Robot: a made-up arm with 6 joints.
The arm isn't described. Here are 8 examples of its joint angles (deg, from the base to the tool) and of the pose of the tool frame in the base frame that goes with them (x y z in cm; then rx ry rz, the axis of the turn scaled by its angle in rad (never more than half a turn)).
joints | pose
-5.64 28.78 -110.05 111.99 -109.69 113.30 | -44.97 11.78 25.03 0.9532 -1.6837 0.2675
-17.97 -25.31 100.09 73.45 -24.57 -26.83 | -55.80 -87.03 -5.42 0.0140 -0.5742 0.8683
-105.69 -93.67 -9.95 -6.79 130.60 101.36 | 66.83 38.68 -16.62 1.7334 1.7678 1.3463
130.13 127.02 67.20 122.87 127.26 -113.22 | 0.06 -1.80 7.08 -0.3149 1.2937 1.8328
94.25 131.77 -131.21 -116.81 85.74 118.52 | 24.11 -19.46 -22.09 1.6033 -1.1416 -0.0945
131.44 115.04 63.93 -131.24 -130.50 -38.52 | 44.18 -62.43 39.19 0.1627 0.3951 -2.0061
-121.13 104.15 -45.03 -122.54 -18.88 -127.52 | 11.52 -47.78 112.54 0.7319 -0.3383 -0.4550
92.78 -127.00 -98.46 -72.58 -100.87 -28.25 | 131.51 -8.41 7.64 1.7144 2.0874 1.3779
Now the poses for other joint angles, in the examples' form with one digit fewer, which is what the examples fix.
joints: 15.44 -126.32 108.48 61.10 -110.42 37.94
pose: 96.8 -22.7 38.8 1.417 0.262 -1.596
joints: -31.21 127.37 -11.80 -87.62 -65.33 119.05
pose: 30.6 76.6 33.0 -0.862 -2.411 -0.262
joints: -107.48 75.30 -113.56 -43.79 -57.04 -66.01
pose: -64.9 23.6 94.9 1.132 -0.959 -2.460
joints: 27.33 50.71 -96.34 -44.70 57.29 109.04
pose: -12.6 10.0 -7.2 1.840 1.017 -0.420
